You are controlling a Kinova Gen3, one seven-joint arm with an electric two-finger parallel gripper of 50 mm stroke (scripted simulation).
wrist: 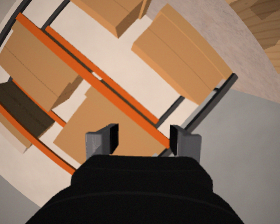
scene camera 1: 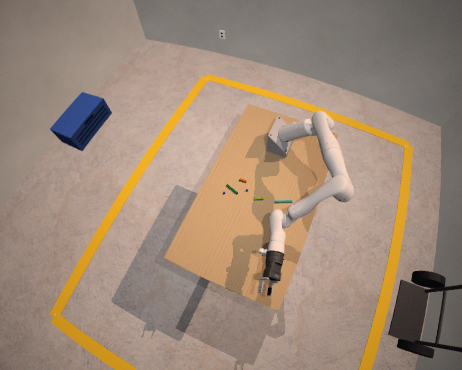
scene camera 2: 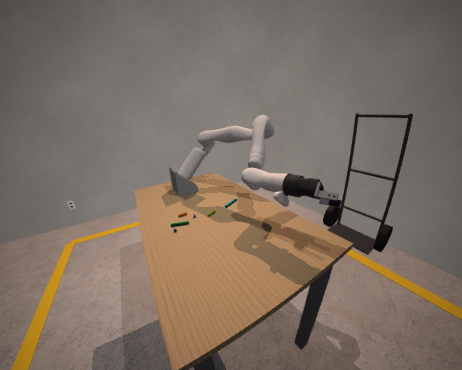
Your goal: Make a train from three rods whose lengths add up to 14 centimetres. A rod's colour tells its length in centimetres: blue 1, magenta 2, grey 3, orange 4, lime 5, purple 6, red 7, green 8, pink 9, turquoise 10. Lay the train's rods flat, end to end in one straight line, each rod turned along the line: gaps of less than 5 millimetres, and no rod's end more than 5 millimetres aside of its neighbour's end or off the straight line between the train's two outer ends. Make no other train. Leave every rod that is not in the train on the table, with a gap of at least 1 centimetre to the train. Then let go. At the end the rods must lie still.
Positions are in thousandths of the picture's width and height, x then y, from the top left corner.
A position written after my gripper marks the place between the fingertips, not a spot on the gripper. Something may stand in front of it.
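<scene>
My gripper (scene camera 2: 735,542) is visible; the wrist view shows the gripper (wrist: 516,605) as well.
</scene>
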